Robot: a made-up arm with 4 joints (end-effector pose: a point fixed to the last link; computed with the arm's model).
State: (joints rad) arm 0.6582 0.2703 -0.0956 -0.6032
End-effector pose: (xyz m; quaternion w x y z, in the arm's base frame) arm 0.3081 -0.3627 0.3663 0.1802 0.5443 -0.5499 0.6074
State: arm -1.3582 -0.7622 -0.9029 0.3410
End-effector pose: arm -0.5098 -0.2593 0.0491 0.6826 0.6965 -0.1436 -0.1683
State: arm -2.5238 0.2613 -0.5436 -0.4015
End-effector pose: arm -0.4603 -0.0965 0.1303 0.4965 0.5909 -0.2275 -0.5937
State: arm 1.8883 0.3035 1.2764 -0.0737
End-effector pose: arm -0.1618 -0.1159 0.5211 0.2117 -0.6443 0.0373 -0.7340
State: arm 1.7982 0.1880 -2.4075 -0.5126
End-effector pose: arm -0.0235 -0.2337 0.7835 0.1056 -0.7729 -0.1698 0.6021
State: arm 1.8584 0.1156 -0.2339 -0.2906
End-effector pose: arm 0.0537 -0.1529 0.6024 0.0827 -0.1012 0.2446 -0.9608
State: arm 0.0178 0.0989 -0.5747 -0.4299
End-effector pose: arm 0.2500 -0.5310 0.0603 0.4515 0.5043 -0.5366 0.5039
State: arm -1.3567 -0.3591 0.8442 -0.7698
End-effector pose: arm -0.2646 -0.4664 -0.0799 0.2021 0.0677 -0.6981 -0.6835
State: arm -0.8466 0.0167 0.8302 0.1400
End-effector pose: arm 0.0206 -0.4532 -0.0025 0.1741 0.6340 -0.7448 -0.1141
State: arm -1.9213 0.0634 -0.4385 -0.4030
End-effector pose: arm -0.4093 -0.2374 -0.0367 0.5845 0.5859 -0.3585 -0.4320
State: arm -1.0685 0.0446 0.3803 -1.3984
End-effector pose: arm -0.1011 -0.5041 -0.1738 0.2990 0.2186 -0.6449 -0.6685
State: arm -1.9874 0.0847 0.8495 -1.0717
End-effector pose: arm -0.3669 -0.3074 -0.0769 0.1972 -0.0783 -0.4443 -0.8704
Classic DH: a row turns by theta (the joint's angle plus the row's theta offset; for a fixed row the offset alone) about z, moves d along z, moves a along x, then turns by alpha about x. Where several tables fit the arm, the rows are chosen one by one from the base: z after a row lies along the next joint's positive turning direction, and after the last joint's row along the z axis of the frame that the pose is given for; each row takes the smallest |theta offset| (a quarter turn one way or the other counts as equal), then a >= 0, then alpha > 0; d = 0 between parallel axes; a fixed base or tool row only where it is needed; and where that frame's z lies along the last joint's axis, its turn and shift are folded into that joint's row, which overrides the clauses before.
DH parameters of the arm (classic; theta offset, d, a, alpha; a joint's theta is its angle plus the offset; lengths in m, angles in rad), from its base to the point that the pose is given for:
base (fixed): -0.4703 0.1209 0.0598 1.1824
joint 1: 0.4266 0.3818 0.0325 -0.8434
joint 2: -1.3785 -0.0828 0.2814 -2.0238
joint 3: 0.2146 0.0952 0.0172 2.3511
joint 4: -1.4029 -0.207 -0.0265 -1.7264
tool (fixed): -2.3204 -0.1083 0 0

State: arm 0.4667 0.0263 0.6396 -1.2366
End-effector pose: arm 0.3141 -0.4836 0.3234 0.0343 0.6753 -0.7266 -0.1222
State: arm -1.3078 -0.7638 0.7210 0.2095
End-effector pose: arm -0.2734 -0.3955 0.0175 0.4291 0.2649 -0.7782 -0.3742
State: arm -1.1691 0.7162 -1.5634 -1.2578
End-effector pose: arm 0.0811 -0.4614 -0.2028 0.6079 0.5224 -0.4936 0.3373
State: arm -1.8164 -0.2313 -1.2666 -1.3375
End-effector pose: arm -0.5200 -0.3787 -0.0239 0.8495 0.2638 -0.2821 -0.3595
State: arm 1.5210 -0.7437 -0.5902 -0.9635
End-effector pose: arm 0.2438 -0.4937 0.5221 0.0553 -0.2955 0.8150 -0.4953
